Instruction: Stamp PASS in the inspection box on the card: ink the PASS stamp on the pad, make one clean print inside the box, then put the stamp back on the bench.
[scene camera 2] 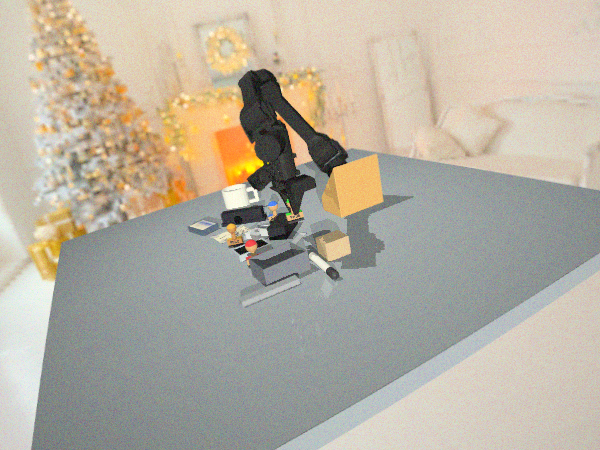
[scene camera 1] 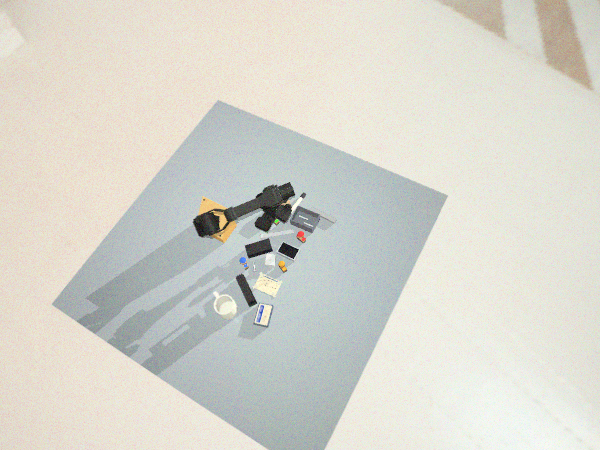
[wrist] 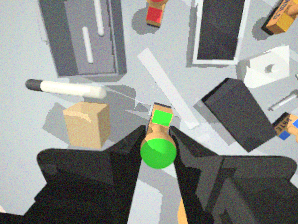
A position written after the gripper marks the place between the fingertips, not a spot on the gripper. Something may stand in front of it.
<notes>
In view: the gripper (scene camera 2: 294, 213), a green-knobbed stamp (wrist: 158, 150), a grey box (scene camera 2: 286, 260) and a cardboard box (scene camera 2: 333, 245).
The cardboard box is seen too in the wrist view (wrist: 88, 123). The gripper is seen too in the wrist view (wrist: 157, 129).
</notes>
